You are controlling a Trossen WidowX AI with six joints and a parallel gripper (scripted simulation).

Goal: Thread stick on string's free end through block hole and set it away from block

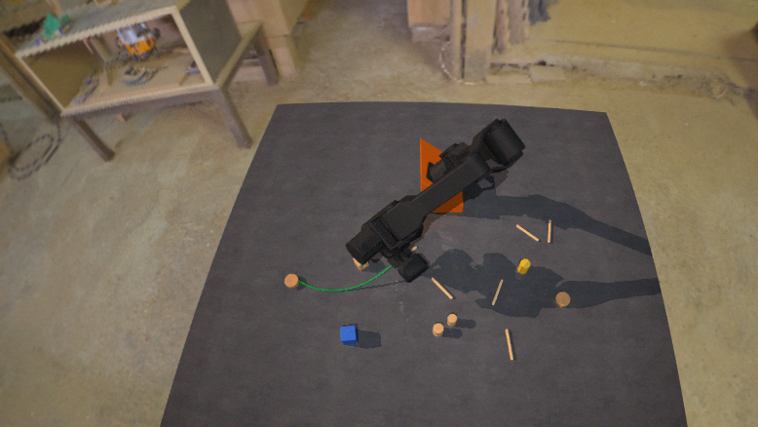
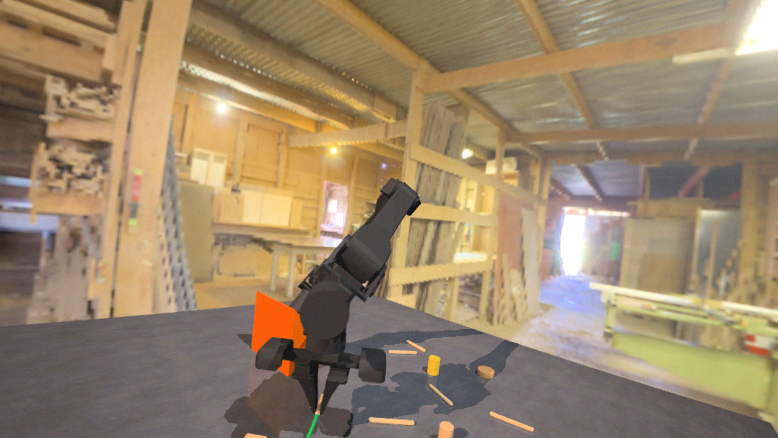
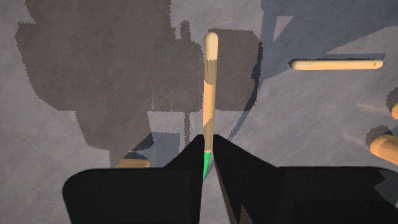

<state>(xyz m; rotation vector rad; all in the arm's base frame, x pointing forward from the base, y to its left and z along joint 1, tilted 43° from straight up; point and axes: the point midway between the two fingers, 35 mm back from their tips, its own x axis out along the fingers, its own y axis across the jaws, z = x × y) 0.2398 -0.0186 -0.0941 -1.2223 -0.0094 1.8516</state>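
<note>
Now: gripper tip 100 mm to the left of the wooden block, 30 mm above it and 10 mm past it. The rest, counted from my gripper tip: blue cube: 200 mm ahead, 80 mm to the right, 20 mm below; then thin wooden stick: 10 mm to the left, 10 mm behind; then round wooden button: 280 mm to the right, 80 mm ahead, 40 mm below.
</note>
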